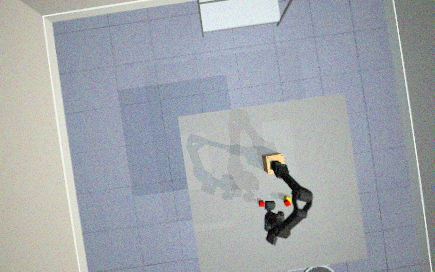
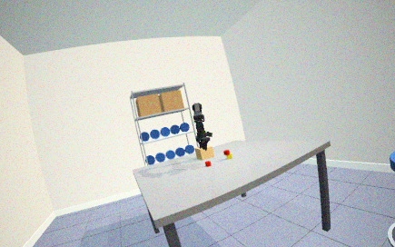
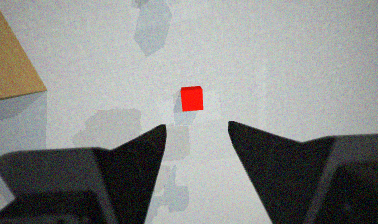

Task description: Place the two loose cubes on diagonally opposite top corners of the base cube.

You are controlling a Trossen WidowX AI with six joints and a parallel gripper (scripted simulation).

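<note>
The red cube is 18 cm to the left of my gripper tip, 7 cm below it and 2 cm behind it. The rest, counted from my gripper tip: yellow cube 20 cm to the left, 11 cm below, 3 cm behind.
</note>
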